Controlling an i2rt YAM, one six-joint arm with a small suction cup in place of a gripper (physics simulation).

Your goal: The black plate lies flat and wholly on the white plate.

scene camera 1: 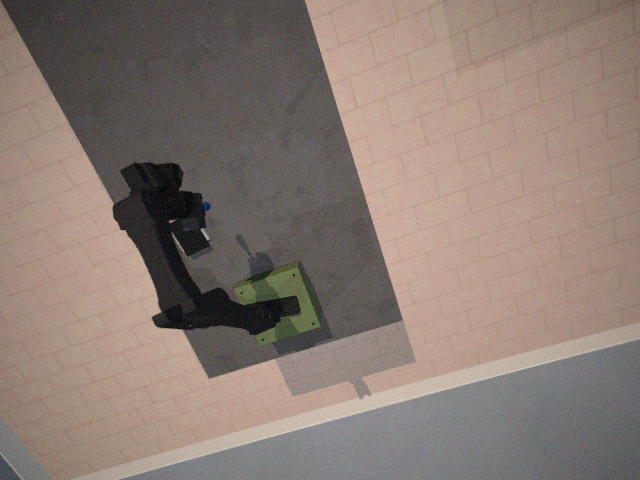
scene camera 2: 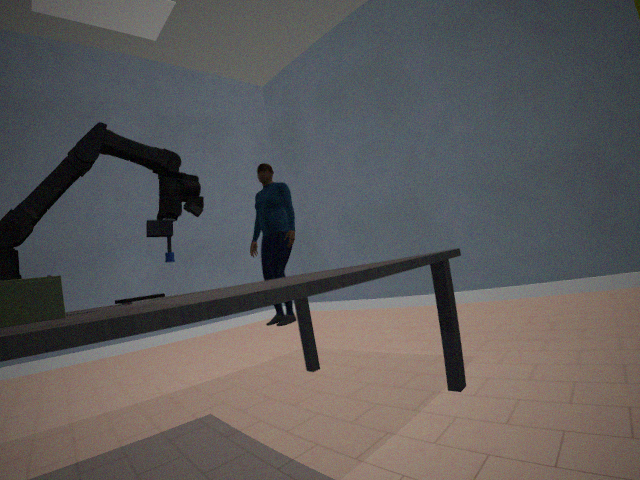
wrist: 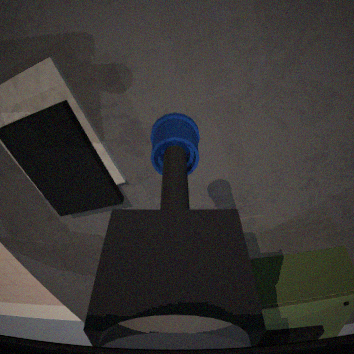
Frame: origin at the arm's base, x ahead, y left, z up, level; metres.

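Seen in the pictures: end effector, tool point: (scene camera 1: 206,206) (scene camera 2: 170,261) (wrist: 174,134); arm's base, origin of the base link: (scene camera 1: 272,308) (scene camera 2: 5,284) (wrist: 262,337).
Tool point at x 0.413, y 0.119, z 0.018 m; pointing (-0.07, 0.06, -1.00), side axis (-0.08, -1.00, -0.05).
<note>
Offsets run from my tool point to a thing's top centre.
The black plate @(dx -0.092, dy +0.145, dz -0.091 m) (scene camera 1: 191,243) (wrist: 62,157) lies over part of the white plate @(dx -0.062, dy +0.155, dz -0.101 m) (scene camera 1: 205,235) (wrist: 37,84). In the wrist view, a wide white stretch shows beyond the black plate's far end and a narrow strip along its right side. The black plate's near end sticks out past the white plate's near right corner. A thin dark slab edge shows low at the table in scene camera 2; which plate it is I cannot tell. My blue suction cup (scene camera 1: 206,206) (scene camera 2: 169,257) (wrist: 175,142) is off and bears nothing. It hangs above the table, to the right of both plates in the wrist view.
The arm's base stands on a green block (scene camera 1: 284,284) (scene camera 2: 33,300) (wrist: 312,277) at one end of the dark table (scene camera 1: 232,129) (scene camera 2: 361,273). A person in a teal top (scene camera 2: 273,206) stands beyond the table. Shadows of the arm fall on the table.
</note>
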